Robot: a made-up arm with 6 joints.
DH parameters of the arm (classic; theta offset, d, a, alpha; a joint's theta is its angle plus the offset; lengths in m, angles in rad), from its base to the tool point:
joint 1: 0 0.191 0 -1.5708
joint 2: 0.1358 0 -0.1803 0
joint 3: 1.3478 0 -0.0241 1.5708
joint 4: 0 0.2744 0 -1.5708
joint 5: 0 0 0.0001 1.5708
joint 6: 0 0.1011 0 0
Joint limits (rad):
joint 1: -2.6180..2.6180
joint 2: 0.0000..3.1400
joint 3: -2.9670..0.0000
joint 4: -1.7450..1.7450
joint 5: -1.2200..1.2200
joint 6: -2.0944..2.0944
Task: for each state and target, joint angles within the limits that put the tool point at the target. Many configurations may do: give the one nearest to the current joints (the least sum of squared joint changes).
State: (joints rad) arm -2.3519 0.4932 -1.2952 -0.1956 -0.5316 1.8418
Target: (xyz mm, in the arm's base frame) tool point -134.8 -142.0 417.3
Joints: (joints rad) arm -2.3758 0.4252 -0.5176 -0.2093 -0.4395 1.8418
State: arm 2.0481 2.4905 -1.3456 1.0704 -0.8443 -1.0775
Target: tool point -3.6 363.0 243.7
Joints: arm 1.8265 1.7743 -1.1173 1.1967 -1.2200 -1.0775
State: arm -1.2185 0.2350 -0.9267 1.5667 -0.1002 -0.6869
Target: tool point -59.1 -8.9 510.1
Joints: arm -1.9515 0.0000 -0.8254 1.7450 -0.5453 -0.6869
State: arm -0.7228 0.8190 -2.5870 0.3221 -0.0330 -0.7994
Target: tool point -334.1 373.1 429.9
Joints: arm -0.8519 0.4172 -2.9670 0.3146 -0.1854 -0.7994
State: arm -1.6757 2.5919 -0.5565 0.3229 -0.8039 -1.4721
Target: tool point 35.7 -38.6 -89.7
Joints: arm -1.2813 2.7398 -0.4254 -0.2974 -0.9006 -1.4721
